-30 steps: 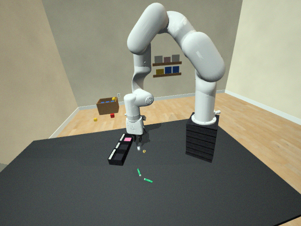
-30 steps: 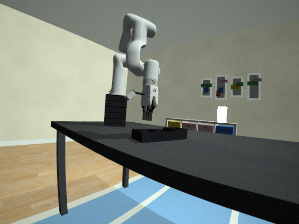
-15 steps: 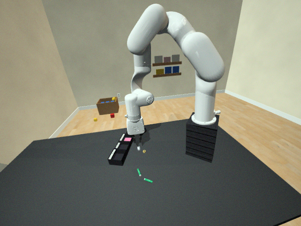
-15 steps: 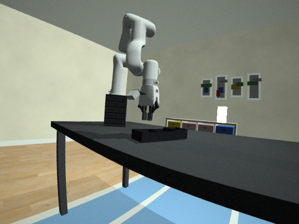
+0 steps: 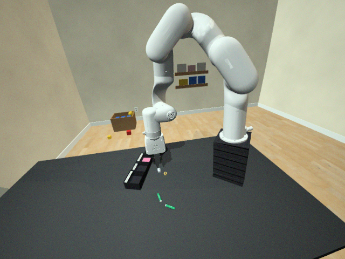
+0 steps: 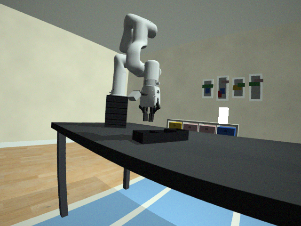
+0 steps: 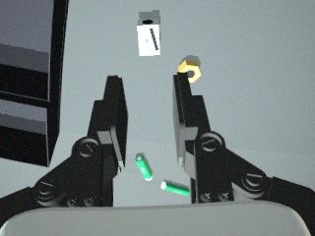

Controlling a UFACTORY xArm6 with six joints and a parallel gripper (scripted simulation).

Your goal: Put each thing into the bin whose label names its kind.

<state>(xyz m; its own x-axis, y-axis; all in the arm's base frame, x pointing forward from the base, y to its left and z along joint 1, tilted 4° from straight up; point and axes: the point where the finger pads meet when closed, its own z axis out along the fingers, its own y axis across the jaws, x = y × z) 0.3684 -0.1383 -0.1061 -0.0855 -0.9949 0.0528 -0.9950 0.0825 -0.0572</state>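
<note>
Right now my hand is 8 cm above the white part. Also, from my hand: pink flat pad: 11 cm to the right, 8 cm below, 6 cm ahead; battery: 17 cm to the left, 9 cm below, 3 cm ahead; yellow hex nut: 9 cm below, 4 cm to the left, 3 cm behind.
</note>
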